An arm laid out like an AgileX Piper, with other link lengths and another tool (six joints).
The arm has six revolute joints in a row. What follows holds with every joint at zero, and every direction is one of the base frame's. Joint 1 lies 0.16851 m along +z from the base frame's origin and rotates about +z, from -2.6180 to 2.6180 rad. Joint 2 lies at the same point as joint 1 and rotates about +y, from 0.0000 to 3.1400 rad. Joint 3 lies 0.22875 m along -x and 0.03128 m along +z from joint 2 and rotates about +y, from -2.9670 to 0.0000 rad. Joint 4 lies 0.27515 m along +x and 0.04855 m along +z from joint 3 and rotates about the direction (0.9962, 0, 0.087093), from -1.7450 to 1.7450 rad. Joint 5 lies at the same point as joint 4 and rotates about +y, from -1.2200 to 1.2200 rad. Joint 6 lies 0.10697 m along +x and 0.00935 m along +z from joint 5 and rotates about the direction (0.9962, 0, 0.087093), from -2.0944 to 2.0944 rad. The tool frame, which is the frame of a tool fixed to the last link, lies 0.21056 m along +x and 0.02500 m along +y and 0.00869 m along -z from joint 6; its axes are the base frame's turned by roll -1.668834, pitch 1.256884 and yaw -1.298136 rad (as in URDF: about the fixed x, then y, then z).
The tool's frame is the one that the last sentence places.
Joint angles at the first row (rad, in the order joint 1, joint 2, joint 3, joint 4, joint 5, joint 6):
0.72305, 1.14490, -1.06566, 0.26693, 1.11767, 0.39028
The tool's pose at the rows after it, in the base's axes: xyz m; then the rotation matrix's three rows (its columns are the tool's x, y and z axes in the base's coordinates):
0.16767 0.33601 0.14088; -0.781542 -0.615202 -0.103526; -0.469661 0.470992 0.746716; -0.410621 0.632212 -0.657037
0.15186 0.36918 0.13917; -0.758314 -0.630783 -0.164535; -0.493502 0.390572 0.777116; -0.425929 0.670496 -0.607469
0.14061 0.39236 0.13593; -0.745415 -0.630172 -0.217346; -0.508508 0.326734 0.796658; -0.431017 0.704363 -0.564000
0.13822 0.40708 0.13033; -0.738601 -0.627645 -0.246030; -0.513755 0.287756 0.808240; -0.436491 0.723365 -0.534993
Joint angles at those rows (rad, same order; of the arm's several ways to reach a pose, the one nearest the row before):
0.78432, 1.19588, -1.06565, 0.31635, 1.05231, 0.37121
0.83252, 1.25286, -1.06568, 0.40246, 0.97647, 0.31219
0.85048, 1.30787, -1.06567, 0.49653, 0.92530, 0.23243
0.85161, 1.35760, -1.06566, 0.56949, 0.88528, 0.15824

